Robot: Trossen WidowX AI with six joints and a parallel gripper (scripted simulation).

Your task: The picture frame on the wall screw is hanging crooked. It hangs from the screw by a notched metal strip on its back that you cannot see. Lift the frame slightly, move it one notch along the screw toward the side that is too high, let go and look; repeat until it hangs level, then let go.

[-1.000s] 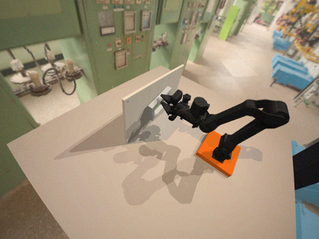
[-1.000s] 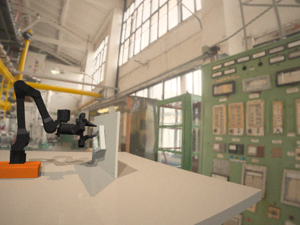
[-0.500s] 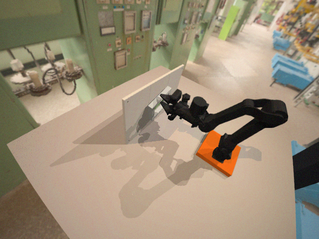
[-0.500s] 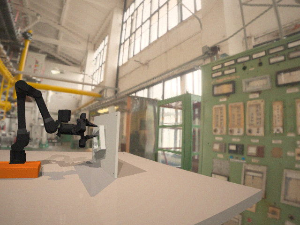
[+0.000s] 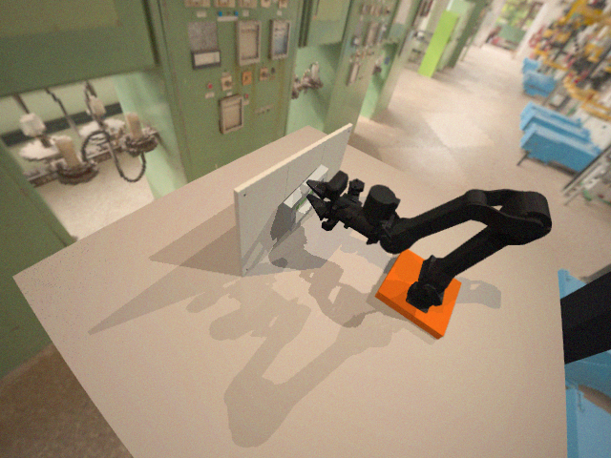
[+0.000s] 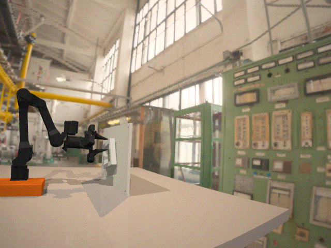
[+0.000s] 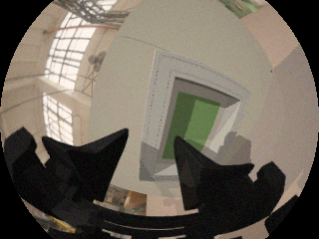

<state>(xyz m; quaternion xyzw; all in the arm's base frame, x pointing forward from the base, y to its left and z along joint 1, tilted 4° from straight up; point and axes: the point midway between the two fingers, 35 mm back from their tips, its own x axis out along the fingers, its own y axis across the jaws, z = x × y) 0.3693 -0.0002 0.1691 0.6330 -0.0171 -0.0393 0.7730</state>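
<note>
The picture frame is 5 cm below my gripper tip, 2 cm to the right of it and 1 cm ahead of it. Round my gripper tip: grey wall board (6 cm below, 2 cm to the right, 2 cm ahead).
</note>
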